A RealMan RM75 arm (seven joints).
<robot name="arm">
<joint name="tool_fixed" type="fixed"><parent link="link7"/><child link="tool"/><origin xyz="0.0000 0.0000 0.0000" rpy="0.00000 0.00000 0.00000"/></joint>
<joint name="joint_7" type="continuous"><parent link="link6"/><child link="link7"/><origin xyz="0.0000 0.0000 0.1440" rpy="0.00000 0.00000 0.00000"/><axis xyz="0 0 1"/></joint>
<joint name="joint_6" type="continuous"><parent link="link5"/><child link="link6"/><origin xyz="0.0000 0.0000 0.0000" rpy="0.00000 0.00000 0.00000"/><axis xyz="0 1 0"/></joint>
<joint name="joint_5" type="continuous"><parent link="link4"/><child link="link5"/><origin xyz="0.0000 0.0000 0.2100" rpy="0.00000 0.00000 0.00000"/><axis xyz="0 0 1"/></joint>
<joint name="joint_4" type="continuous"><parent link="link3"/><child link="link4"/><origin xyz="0.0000 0.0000 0.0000" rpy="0.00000 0.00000 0.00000"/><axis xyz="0 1 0"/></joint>
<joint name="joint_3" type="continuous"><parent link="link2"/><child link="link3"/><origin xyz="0.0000 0.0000 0.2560" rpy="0.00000 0.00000 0.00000"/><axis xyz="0 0 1"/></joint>
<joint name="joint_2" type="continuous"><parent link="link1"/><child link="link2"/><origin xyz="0.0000 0.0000 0.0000" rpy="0.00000 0.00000 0.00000"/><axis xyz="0 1 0"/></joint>
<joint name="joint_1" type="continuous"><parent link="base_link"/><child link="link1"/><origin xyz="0.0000 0.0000 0.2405" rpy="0.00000 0.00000 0.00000"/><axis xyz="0 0 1"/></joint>
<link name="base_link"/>
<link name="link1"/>
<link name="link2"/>
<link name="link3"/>
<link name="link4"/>
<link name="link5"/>
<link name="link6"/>
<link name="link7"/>
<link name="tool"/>
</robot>
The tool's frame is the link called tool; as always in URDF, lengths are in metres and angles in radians. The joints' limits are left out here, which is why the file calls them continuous.
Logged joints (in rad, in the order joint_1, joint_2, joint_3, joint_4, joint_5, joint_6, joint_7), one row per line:
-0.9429 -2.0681 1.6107 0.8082 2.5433 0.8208 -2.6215
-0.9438 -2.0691 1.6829 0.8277 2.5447 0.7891 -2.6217
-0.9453 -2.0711 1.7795 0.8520 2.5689 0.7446 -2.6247
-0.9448 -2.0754 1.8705 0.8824 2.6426 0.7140 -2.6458
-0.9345 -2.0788 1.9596 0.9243 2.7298 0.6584 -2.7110
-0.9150 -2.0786 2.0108 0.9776 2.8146 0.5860 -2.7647
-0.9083 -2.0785 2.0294 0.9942 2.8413 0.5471 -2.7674
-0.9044 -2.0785 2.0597 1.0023 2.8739 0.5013 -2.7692
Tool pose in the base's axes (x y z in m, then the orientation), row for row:
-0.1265 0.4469 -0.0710 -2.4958 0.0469 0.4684
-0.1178 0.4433 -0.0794 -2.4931 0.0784 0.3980
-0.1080 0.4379 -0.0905 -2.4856 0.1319 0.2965
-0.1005 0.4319 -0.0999 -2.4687 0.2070 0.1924
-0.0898 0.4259 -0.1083 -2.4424 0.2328 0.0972
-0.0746 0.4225 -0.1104 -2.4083 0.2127 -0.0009
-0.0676 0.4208 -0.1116 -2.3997 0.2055 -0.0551
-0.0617 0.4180 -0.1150 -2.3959 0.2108 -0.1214
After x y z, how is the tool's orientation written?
As angles about the fixed x, y, z axes (roll, pitch, yaw), in radians.
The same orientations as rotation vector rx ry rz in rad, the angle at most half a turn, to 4 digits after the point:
-2.4483 -0.5638 0.2524
-2.4654 -0.4635 0.2631
-2.4776 -0.3133 0.2886
-2.4680 -0.1480 0.3385
-2.4375 -0.0146 0.3276
-2.3969 0.0993 0.2555
-2.3828 0.1614 0.2204
-2.3686 0.2426 0.1948

